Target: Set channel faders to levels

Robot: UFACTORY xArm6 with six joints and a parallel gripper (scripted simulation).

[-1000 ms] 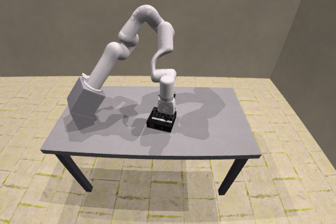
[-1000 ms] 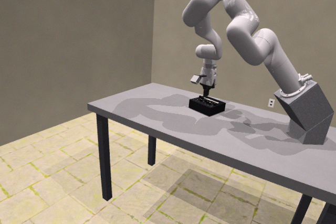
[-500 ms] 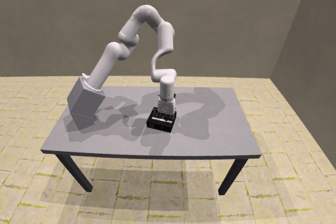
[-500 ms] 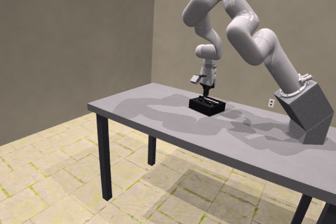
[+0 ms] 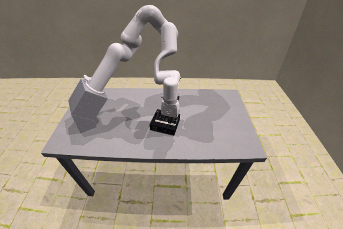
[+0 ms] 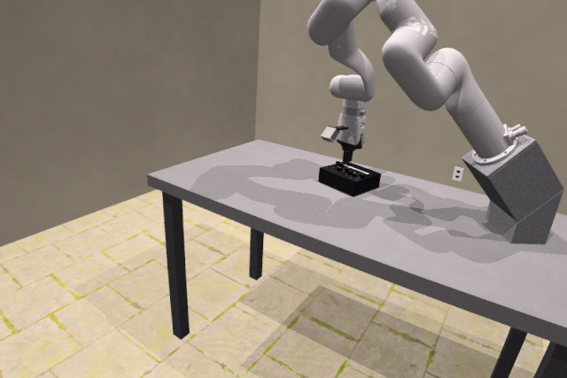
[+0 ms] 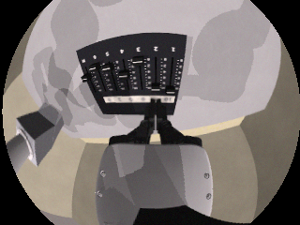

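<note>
Now: the fader cap 30 mm to the left of my hand and 30 mm below it. From my hand the other things lie so: fader (60 mm to the left, 30 mm below, 30 mm behind).
</note>
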